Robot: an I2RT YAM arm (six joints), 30 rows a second.
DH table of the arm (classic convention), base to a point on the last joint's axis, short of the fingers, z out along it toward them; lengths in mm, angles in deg. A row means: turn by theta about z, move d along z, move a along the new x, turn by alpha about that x. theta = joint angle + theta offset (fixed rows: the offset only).
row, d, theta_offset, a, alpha
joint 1, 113.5, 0, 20, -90
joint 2, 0, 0, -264, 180
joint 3, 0, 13.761, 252.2, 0
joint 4, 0, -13.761, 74, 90
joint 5, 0, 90, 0, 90
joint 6, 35.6, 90, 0, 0
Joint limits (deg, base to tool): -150..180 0..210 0..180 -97..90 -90..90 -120..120
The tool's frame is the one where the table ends.
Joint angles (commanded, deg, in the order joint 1, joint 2, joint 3, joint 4, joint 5, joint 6), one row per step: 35.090 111.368 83.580 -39.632 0.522 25.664; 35.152 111.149 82.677 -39.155 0.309 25.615; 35.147 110.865 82.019 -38.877 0.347 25.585; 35.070 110.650 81.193 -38.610 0.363 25.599; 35.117 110.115 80.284 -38.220 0.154 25.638; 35.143 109.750 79.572 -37.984 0.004 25.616; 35.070 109.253 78.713 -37.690 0.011 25.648; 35.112 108.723 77.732 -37.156 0.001 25.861; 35.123 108.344 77.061 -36.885 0.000 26.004; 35.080 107.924 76.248 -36.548 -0.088 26.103; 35.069 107.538 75.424 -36.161 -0.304 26.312; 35.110 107.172 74.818 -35.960 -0.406 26.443; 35.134 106.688 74.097 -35.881 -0.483 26.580
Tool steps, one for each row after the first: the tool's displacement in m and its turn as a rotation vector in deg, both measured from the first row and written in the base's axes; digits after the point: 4 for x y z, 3 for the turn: -0.0020 -0.0007 -0.0027 0.026 0.272 0.189; -0.0035 -0.0018 -0.0039 -0.067 0.324 0.197; -0.0050 -0.0035 -0.0064 -0.272 0.600 0.100; -0.0075 -0.0047 -0.0071 -0.092 0.707 0.190; -0.0094 -0.0058 -0.0081 -0.050 0.873 0.293; -0.0114 -0.0078 -0.0089 -0.083 0.931 0.188; -0.0138 -0.0091 -0.0099 0.038 0.914 0.037; -0.0155 -0.0103 -0.0106 0.071 0.962 -0.084; -0.0174 -0.0119 -0.0117 0.137 1.076 -0.186; -0.0194 -0.0132 -0.0130 0.335 1.279 -0.310; -0.0213 -0.0141 -0.0136 0.430 1.394 -0.352; -0.0236 -0.0155 -0.0140 0.438 1.594 -0.428
